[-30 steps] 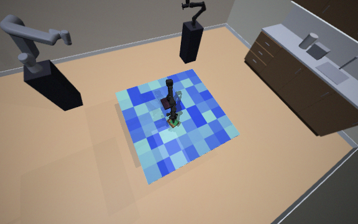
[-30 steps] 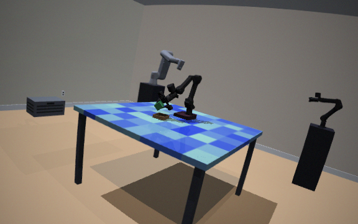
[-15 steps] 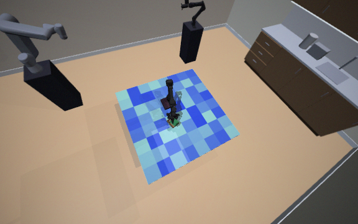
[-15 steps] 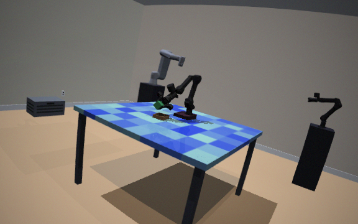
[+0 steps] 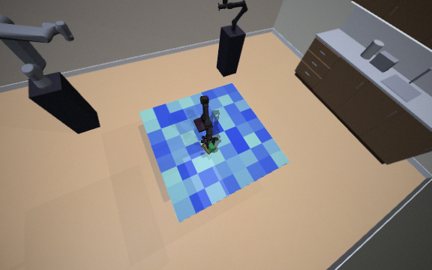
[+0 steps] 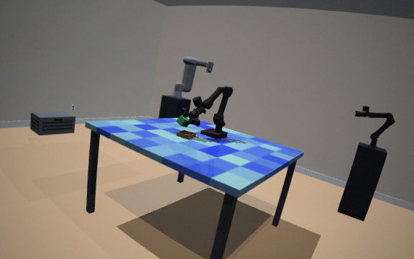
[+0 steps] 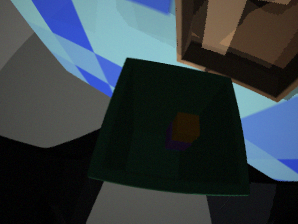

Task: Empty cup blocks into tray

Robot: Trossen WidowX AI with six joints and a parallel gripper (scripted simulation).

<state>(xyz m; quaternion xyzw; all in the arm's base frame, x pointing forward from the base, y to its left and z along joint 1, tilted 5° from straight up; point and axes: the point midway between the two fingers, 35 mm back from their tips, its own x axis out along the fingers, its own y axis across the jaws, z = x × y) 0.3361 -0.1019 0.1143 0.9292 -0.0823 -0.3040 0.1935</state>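
My gripper tip is 1 cm to the right of the orange block and 1 cm above it. Round my gripper tip: green cup: 1 cm ahead, 1 cm to the left, 1 cm above; purple block: 1 cm ahead, 1 cm to the left, 1 cm below.
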